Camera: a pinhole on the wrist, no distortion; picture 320 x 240 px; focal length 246.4 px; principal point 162.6 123.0 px. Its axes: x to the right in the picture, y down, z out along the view. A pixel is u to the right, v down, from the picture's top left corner.
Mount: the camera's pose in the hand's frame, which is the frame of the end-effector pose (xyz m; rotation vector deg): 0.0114 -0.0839 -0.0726 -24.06 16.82 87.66
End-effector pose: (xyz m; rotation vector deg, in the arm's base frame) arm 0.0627 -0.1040 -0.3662 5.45 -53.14 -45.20
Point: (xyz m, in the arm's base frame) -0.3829 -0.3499 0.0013
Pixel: outside the picture
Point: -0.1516 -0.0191 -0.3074
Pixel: 87.0 188.5
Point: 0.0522 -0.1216 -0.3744
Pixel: 227.9 131.2
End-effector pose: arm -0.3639 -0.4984 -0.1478 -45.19 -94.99 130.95
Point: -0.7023 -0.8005 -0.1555
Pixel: 122.5 37.3
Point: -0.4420 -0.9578 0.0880
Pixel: 49.7 212.7
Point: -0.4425 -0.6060 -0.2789
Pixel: 292.4 65.7
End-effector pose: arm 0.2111 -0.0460 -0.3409 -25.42 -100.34 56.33
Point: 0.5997 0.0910 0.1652
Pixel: behind the camera
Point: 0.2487 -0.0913 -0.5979
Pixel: outside the picture
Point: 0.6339 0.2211 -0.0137
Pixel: behind the camera
